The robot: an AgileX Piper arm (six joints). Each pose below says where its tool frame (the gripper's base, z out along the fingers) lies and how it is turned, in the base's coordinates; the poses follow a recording.
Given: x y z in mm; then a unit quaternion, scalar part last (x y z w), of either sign.
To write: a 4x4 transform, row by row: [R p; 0 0 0 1], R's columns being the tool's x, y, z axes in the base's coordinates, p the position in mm. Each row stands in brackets. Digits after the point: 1 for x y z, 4 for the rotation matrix.
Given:
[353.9 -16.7 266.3 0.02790 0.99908 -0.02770 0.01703]
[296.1 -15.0 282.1 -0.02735 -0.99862 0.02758 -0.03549]
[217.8 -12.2 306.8 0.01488 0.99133 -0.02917 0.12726]
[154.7 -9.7 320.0 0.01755 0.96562 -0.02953 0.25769]
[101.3 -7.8 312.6 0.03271 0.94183 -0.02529 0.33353]
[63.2 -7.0 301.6 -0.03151 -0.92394 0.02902 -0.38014]
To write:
[[-0.9979 0.0567 0.0325 353.9], [0.0548 0.9969 -0.0563 -16.7], [-0.0356 -0.0544 -0.9979 266.3], [0 0 0 1]]
[[-0.9960 0.0566 0.0694 296.1], [0.0527 0.9970 -0.0570 -15.0], [-0.0724 -0.0531 -0.9960 282.1], [0 0 0 1]]
[[-0.9672 0.0369 0.2514 217.8], [0.0221 0.9979 -0.0616 -12.2], [-0.2532 -0.0540 -0.9659 306.8], [0 0 0 1]]
[[-0.8666 0.0491 0.4966 154.7], [0.0187 0.9976 -0.0661 -9.7], [-0.4987 -0.0480 -0.8654 320.0], [0 0 0 1]]
[[-0.7754 0.0785 0.6266 101.3], [0.0447 0.9966 -0.0695 -7.8], [-0.6299 -0.0258 -0.7762 312.6], [0 0 0 1]]
[[-0.7090 0.0803 0.7006 63.2], [0.0362 0.9963 -0.0776 -7.0], [-0.7043 -0.0297 -0.7093 301.6], [0 0 0 1]]

